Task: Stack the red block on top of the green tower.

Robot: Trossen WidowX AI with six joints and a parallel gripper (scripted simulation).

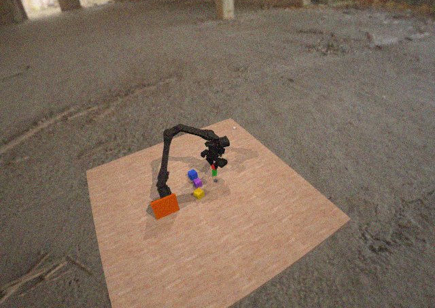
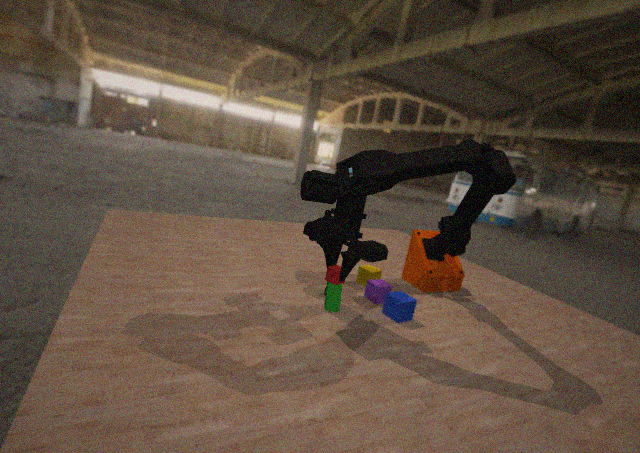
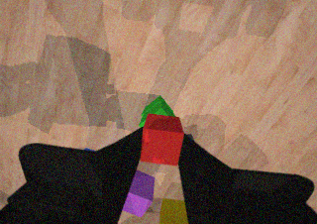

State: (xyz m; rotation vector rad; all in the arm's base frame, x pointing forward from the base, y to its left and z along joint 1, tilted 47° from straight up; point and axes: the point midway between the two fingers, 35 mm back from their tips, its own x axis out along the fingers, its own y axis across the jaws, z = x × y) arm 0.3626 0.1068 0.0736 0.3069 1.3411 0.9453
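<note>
Right now the red block is 1 cm above my gripper tip. From my gripper tip the other things lie so: tiny grey cube 2 cm behind, 6 cm to the right, 6 cm below; then purple block 14 cm behind, 3 cm to the right, 5 cm below; then blue block 14 cm behind, 5 cm to the left, 4 cm below.
</note>
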